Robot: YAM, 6 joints.
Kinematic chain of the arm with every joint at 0, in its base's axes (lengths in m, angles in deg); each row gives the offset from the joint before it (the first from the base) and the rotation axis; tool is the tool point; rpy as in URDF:
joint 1: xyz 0 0 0.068 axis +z
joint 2: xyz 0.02 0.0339 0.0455 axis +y
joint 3: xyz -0.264 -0.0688 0 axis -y
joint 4: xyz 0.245 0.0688 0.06 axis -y
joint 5: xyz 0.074 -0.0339 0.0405 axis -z
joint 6: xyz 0.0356 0 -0.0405 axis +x
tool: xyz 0 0 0 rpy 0 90 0
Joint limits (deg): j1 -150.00..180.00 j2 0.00..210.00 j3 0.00..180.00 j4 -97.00..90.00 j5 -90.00..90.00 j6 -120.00..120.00
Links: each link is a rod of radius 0.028 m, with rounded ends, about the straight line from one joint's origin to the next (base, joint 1, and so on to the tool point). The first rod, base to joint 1, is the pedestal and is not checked.
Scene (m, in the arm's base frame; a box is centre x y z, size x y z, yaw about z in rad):
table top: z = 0
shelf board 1: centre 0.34 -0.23 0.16 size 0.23 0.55 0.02 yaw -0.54
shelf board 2: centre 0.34 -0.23 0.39 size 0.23 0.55 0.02 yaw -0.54
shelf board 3: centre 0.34 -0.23 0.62 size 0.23 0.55 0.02 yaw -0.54
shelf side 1: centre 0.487 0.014 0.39 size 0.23 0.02 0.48 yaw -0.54
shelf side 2: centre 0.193 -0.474 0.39 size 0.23 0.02 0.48 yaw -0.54
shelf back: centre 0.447 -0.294 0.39 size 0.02 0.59 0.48 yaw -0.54
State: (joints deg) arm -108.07 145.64 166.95 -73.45 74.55 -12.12
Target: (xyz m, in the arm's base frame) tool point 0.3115 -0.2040 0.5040
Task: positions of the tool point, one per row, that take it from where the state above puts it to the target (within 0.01 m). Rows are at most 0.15 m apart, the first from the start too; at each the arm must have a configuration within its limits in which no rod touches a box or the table.
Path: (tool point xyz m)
1: -0.1728 -0.4188 0.4192
2: -0.1552 -0.3650 0.4885
3: -0.1339 -0.3006 0.5474
4: -0.1097 -0.2275 0.5940
5: -0.0831 -0.1479 0.6269
6: -0.0550 -0.0639 0.6450
7: -0.0492 -0.1541 0.6242
8: -0.0068 -0.2331 0.5857
9: 0.0638 -0.2863 0.5319
10: 0.1486 -0.3040 0.4666
11: 0.1956 -0.2923 0.4823
12: 0.2397 -0.2711 0.4938
13: 0.2789 -0.2412 0.5011
14: 0.3115 -0.2040 0.5040

